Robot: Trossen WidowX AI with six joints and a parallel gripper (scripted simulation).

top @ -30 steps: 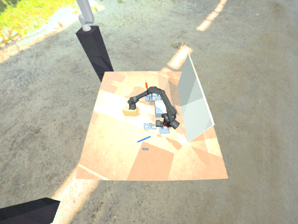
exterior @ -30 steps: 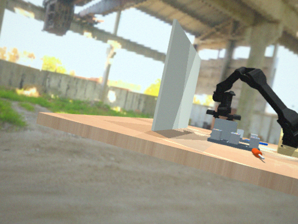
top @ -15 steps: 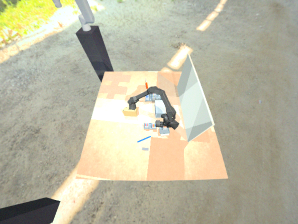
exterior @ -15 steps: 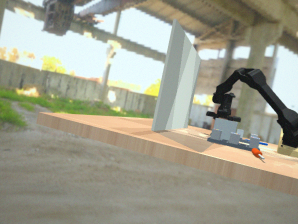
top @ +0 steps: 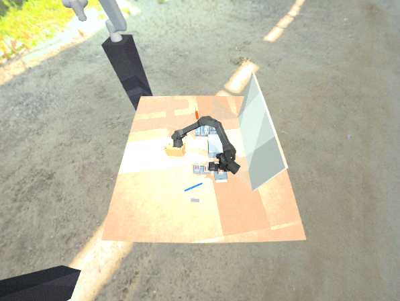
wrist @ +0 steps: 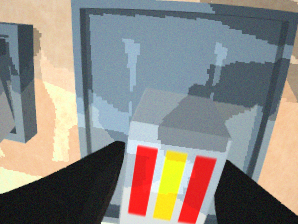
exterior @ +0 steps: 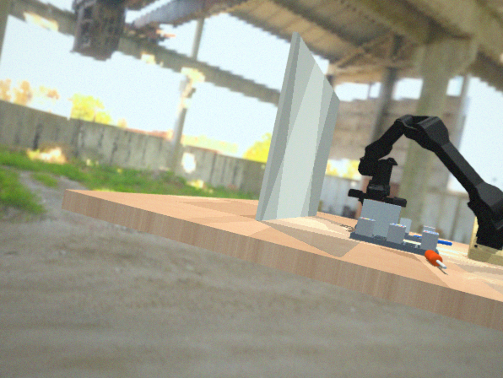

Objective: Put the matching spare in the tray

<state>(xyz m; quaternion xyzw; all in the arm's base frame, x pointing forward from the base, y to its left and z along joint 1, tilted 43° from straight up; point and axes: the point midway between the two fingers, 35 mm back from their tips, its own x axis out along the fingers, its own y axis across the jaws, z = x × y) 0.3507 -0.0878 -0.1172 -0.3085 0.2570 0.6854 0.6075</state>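
My gripper tip is now 1 cm below the grey spare block. The rest, counted from my gripper tip: grey mounted unit: 7 cm behind, 20 cm to the left, 3 cm above; then blue marker pen: 18 cm behind, 14 cm to the right, 2 cm below; then light-blue tray: 2 cm below.
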